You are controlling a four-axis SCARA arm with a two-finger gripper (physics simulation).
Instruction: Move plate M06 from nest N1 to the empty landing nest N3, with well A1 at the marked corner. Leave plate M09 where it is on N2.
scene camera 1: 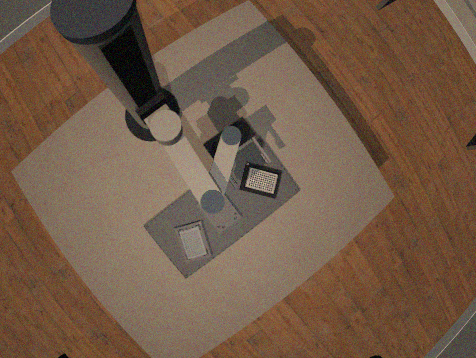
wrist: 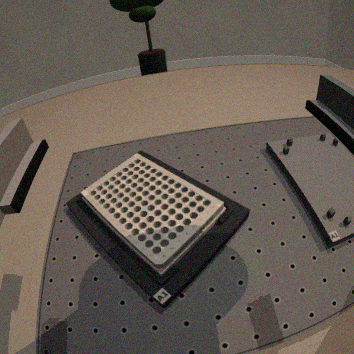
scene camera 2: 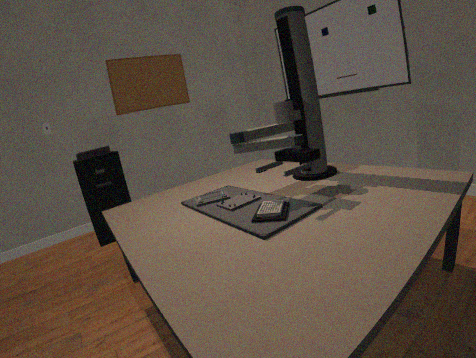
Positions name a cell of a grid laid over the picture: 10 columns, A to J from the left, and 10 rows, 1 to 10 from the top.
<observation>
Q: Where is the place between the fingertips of my gripper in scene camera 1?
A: F5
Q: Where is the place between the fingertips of my gripper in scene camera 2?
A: F5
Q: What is my gripper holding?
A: Nothing.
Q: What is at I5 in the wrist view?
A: A grey nest with pegs.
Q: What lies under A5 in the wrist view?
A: My gripper.
</observation>
